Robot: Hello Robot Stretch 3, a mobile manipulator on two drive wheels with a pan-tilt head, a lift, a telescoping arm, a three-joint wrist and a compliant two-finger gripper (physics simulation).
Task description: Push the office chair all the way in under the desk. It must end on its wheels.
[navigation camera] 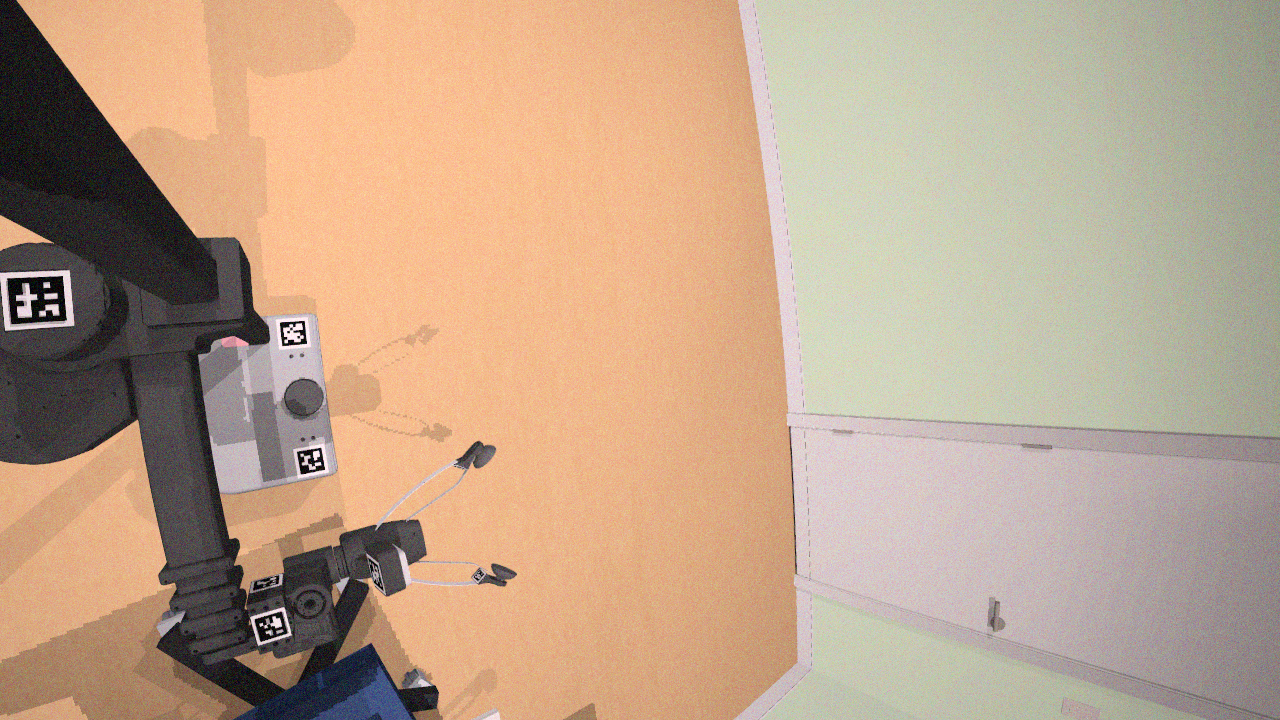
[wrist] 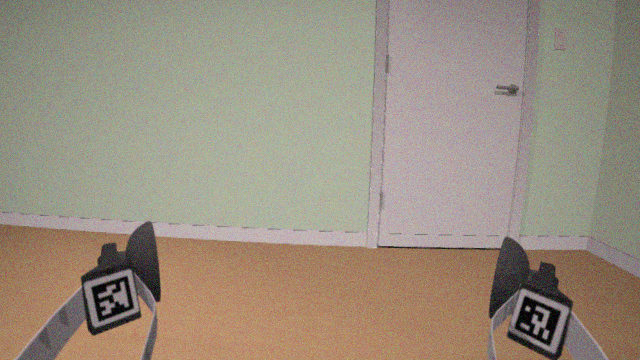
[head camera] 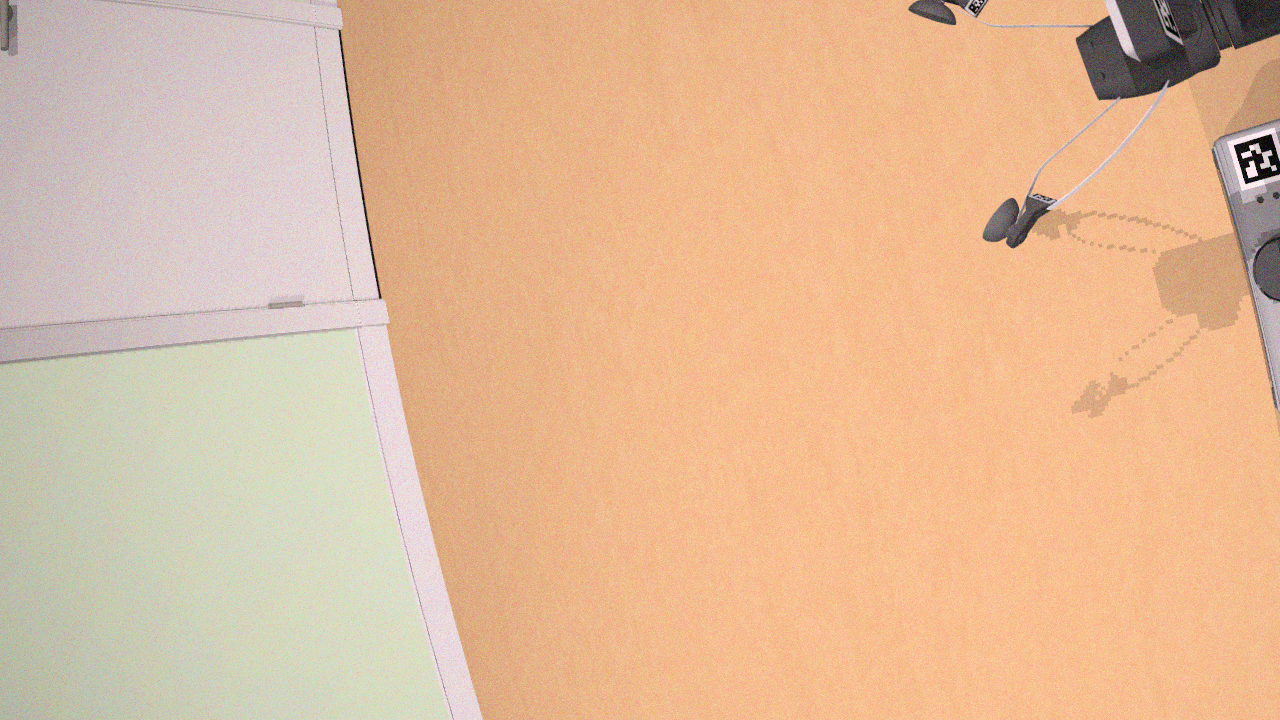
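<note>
The office chair shows in part at the bottom of the navigation view: a corner of its blue body, black base legs and grey casters. The wrist and arm hang over or beside part of its base. The rest of the chair is cut off by the frame, and the chair does not show in the head or wrist view. My gripper is open and empty, its fingers wide apart, pointing towards the wall with the door. The desk cannot be made out clearly; a small white piece at the bottom edge of the navigation view is unidentified.
A pale door stands in the light green wall, beyond the fingertips. A room corner is right of the door in the wrist view. My grey base is beside the arm.
</note>
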